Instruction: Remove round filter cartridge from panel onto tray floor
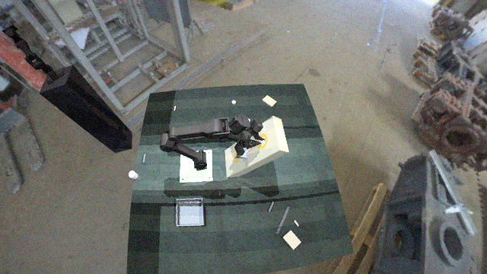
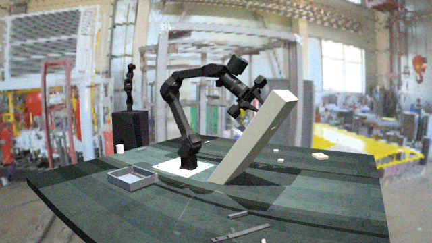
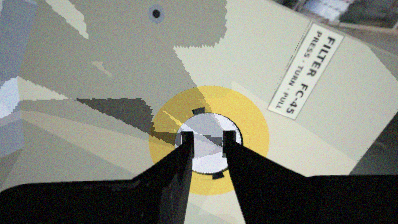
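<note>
The filter cartridge lies 1 cm below my gripper tip and 1 cm ahead of it. From my gripper tip the other things lie so: tan service panel 8 cm below, 3 cm behind, 1 cm to the left; then grey tray 46 cm behind, 26 cm below, 20 cm to the right.
</note>
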